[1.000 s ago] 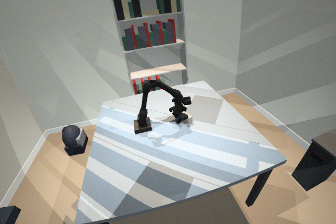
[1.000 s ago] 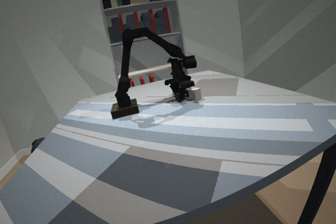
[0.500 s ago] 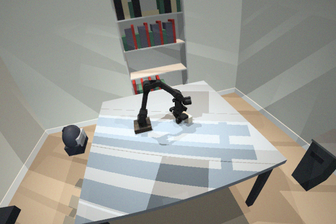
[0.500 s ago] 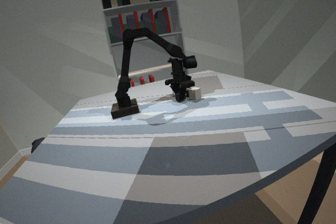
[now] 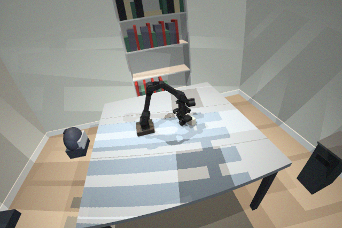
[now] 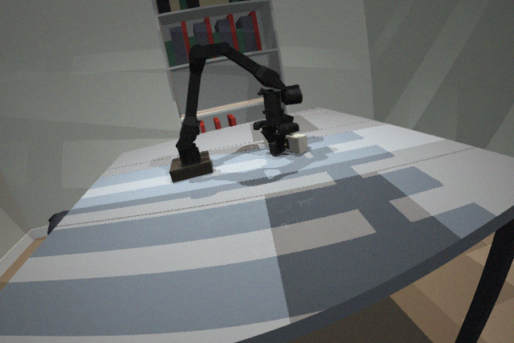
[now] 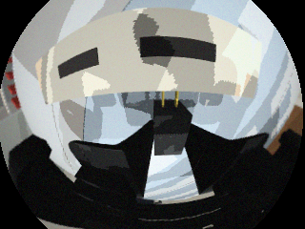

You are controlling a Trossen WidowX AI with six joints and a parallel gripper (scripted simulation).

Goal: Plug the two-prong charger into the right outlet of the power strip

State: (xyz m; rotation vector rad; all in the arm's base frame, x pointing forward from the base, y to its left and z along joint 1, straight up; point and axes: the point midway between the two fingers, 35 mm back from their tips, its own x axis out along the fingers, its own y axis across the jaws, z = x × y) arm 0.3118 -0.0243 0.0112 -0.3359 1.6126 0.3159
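My gripper tip is 20 mm short of the black two-prong charger, 10 mm to the right of it and 10 mm below it.
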